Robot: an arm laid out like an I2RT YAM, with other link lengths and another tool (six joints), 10 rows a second.
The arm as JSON. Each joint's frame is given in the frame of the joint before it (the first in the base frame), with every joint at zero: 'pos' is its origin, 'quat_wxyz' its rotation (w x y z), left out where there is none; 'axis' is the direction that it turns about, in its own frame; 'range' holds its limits. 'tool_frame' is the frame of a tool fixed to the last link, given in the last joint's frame.
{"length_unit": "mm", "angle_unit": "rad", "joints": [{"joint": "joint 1", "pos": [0.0, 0.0, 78.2], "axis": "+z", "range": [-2.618, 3.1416]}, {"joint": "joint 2", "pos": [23.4, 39.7, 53.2], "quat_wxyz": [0.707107, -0.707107, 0.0, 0.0], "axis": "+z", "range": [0.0, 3.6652]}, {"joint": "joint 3", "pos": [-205.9, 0.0, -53.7], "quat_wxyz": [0.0, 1.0, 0.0, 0.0], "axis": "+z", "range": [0.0, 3.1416]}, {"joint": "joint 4", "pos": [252.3, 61.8, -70.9], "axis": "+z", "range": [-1.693, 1.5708]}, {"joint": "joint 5", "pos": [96.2, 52.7, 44.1], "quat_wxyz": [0.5, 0.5, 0.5, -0.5], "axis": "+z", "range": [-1.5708, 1.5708]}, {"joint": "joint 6", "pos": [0.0, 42.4, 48.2], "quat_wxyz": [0.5, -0.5, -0.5, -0.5], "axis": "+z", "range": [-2.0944, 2.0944]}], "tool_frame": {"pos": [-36.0, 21.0, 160.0], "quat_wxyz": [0.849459, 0.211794, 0.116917, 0.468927]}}
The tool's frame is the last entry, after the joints.
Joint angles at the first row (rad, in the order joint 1, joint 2, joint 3, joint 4, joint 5, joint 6):
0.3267 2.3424 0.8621 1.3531 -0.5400 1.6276
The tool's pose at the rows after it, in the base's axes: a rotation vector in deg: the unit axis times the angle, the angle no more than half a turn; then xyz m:
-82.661 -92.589 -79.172 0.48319 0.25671 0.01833
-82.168 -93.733 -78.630 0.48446 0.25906 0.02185
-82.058 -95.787 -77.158 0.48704 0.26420 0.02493
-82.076 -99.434 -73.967 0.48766 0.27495 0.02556
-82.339 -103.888 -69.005 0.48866 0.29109 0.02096
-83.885 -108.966 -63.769 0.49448 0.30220 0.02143
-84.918 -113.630 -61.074 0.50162 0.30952 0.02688
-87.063 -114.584 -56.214 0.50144 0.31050 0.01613
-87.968 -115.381 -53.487 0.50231 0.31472 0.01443
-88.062 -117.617 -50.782 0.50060 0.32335 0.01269
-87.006 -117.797 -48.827 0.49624 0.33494 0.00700
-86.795 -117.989 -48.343 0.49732 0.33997 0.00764
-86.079 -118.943 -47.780 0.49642 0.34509 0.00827
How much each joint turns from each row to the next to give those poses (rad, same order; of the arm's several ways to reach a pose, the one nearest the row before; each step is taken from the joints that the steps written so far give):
0.0031 -0.0138 -0.0046 -0.0261 -0.0061 -0.0138
-0.0015 -0.0198 0.0046 -0.0321 -0.0122 -0.0168
0.0030 -0.0337 0.0122 -0.0719 -0.0092 -0.0352
0.0138 -0.0490 0.0184 -0.1225 -0.0062 -0.0643
0.0245 -0.0385 0.0475 -0.1685 0.0030 -0.0814
0.0184 -0.0506 0.0674 -0.2114 0.0245 -0.0981
0.0139 -0.0231 0.0644 -0.1373 0.0322 -0.0797
0.0077 -0.0062 0.0384 -0.1181 0.0230 -0.0310
0.0107 -0.0031 0.0398 -0.0813 0.0169 -0.0169
0.0199 0.0031 0.0416 -0.0739 0.0216 -0.0322
0.0199 0.0229 0.0337 -0.0322 -0.0031 0.0015
0.0077 0.0108 0.0262 -0.0200 0.0031 0.0000
0.0077 0.0062 0.0184 -0.0184 0.0000 -0.0122

